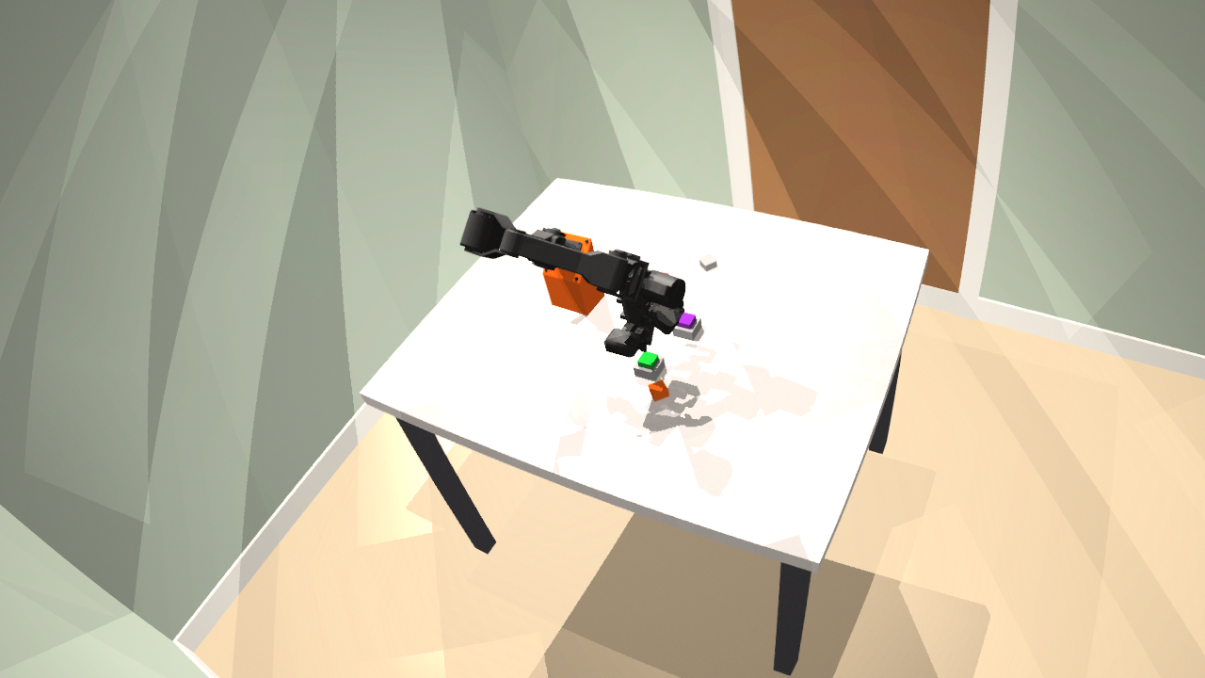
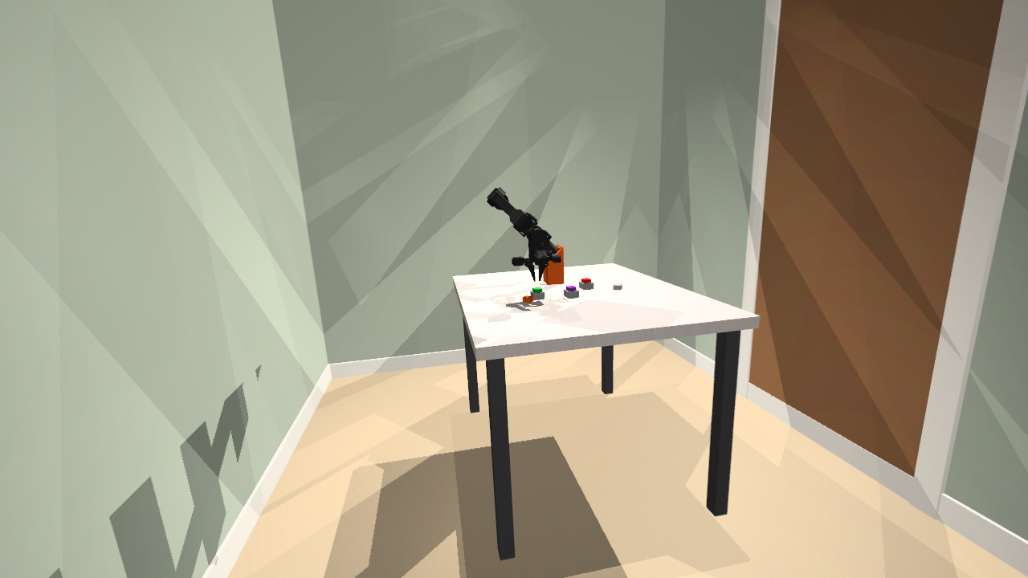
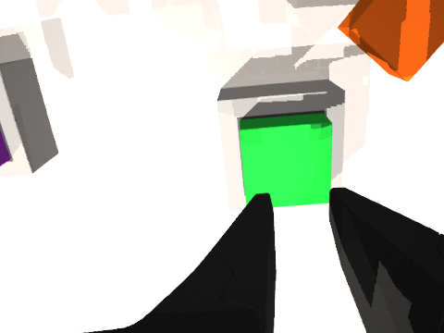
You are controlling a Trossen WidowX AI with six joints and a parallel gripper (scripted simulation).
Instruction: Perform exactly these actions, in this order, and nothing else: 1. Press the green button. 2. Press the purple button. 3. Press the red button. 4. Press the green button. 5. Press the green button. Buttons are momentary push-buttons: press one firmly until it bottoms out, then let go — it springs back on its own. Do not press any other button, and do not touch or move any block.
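The green button is 40 mm below my gripper tip. The rest, counted from my gripper tip: purple button: 20 mm ahead, 130 mm to the left, 40 mm below; then small orange block: 50 mm ahead, 50 mm to the right, 60 mm below; then red button: 100 mm behind, 240 mm to the left, 40 mm below.
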